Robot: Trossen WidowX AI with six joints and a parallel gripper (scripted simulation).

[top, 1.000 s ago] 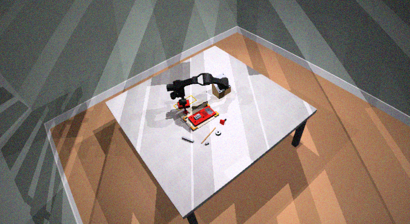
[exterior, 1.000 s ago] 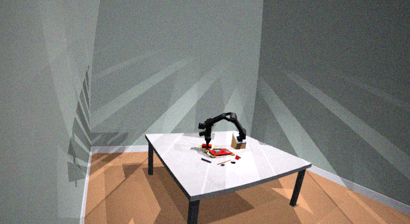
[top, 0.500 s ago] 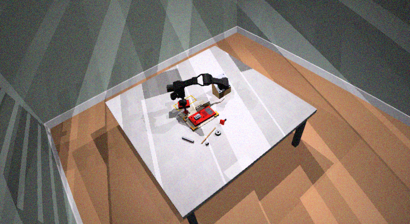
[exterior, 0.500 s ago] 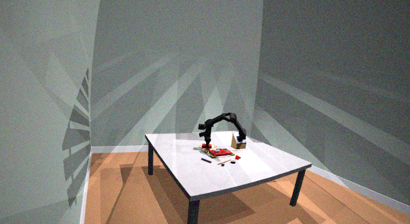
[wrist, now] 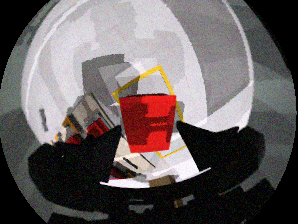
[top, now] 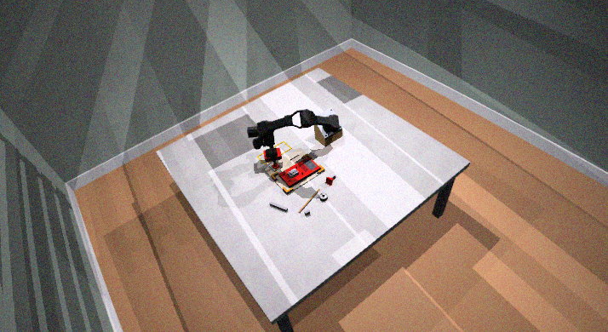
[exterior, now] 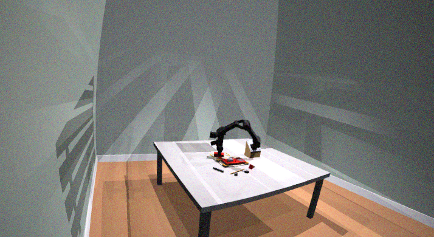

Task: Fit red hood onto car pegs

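The grey engine block lies 10 mm behind my gripper tip, 210 mm to the left of it and 10 mm above it. Also, from my gripper tip: red hood right at my gripper tip; grey bar 160 mm ahead, 330 mm to the left, 10 mm below; wooden stick 20 mm ahead, 390 mm to the left, 10 mm below.
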